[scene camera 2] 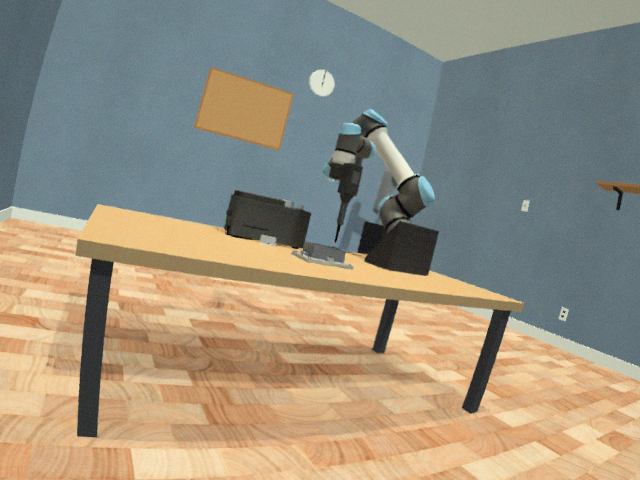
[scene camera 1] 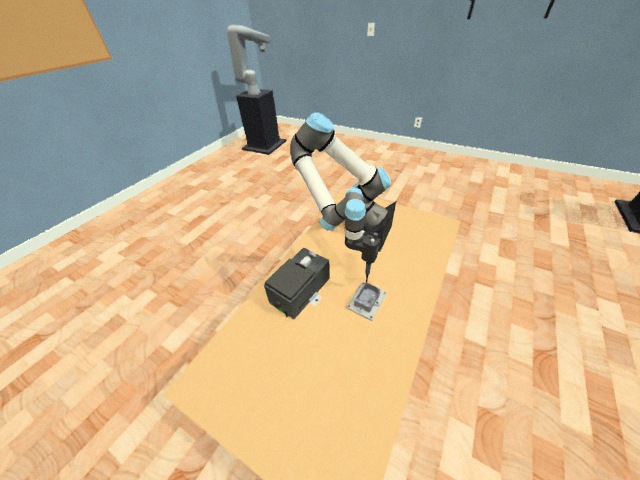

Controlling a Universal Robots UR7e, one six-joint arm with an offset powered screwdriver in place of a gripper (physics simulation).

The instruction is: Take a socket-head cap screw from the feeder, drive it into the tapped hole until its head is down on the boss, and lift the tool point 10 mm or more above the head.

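Observation:
My screwdriver points down, and its thin tip is at the far edge of the grey housing. In scene camera 2 the tip ends close to the top of the housing, at its back right side. The housing sits on a light grey plate. The black screw feeder stands to the left, with a small pale block at its side. A screw, the tapped hole and the boss are too small to tell. The tool has no fingers to judge.
The table carries the feeder, the housing and the arm's black base. The arm's elbow is raised above the base. A grey arm on a black pedestal stands by the far wall.

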